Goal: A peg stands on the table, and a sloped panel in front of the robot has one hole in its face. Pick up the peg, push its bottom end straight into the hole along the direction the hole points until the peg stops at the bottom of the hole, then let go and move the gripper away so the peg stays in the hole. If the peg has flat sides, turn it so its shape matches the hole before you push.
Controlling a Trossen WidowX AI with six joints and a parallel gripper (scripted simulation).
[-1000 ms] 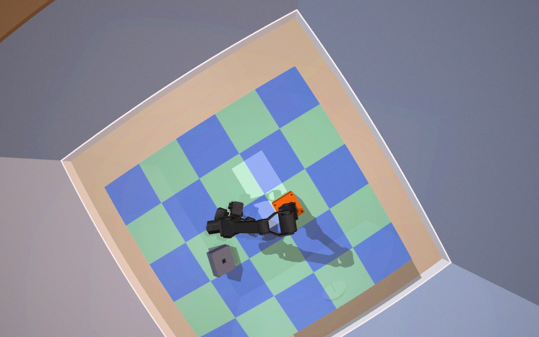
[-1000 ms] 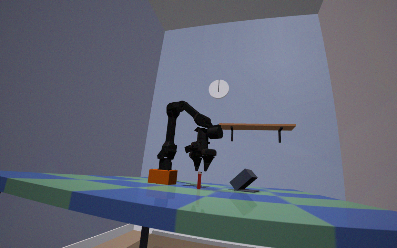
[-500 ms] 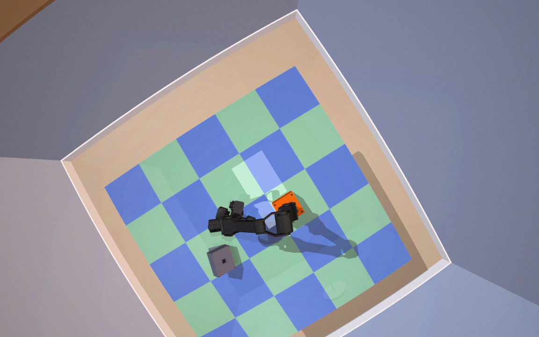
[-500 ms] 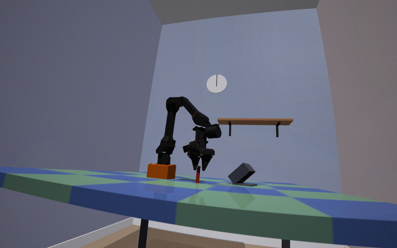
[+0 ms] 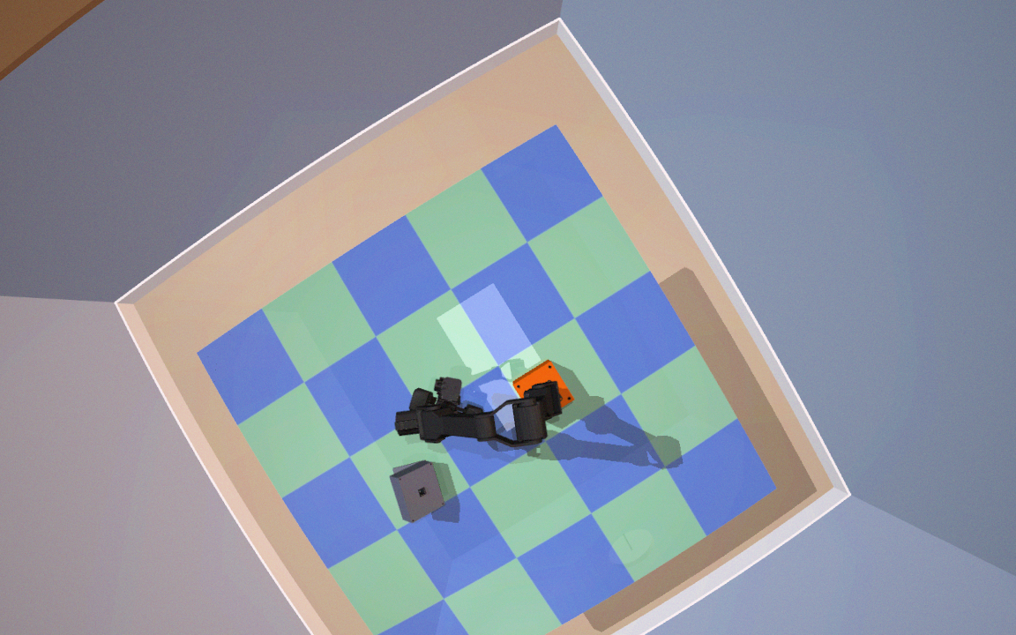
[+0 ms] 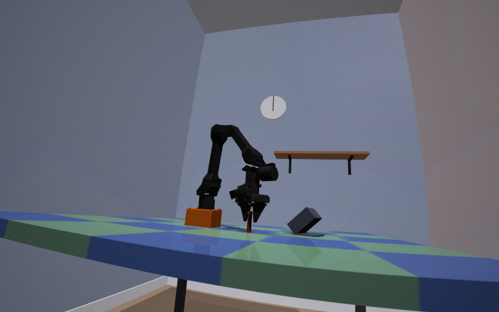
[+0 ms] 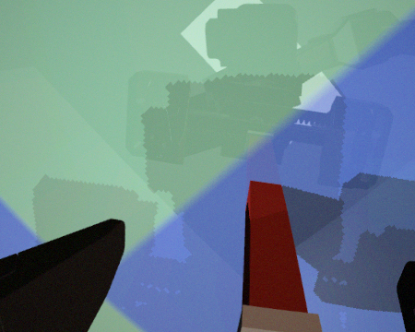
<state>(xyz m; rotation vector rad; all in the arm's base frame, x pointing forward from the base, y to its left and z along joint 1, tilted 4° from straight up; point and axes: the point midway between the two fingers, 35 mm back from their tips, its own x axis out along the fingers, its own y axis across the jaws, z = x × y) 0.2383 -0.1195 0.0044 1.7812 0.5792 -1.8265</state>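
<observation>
The grey sloped panel is 210 mm ahead of my gripper tip, 150 mm to the left of it and 20 mm above it. Round my gripper tip: red square peg: 20 mm above; flat plate: 230 mm ahead, 150 mm to the left, 40 mm below.
</observation>
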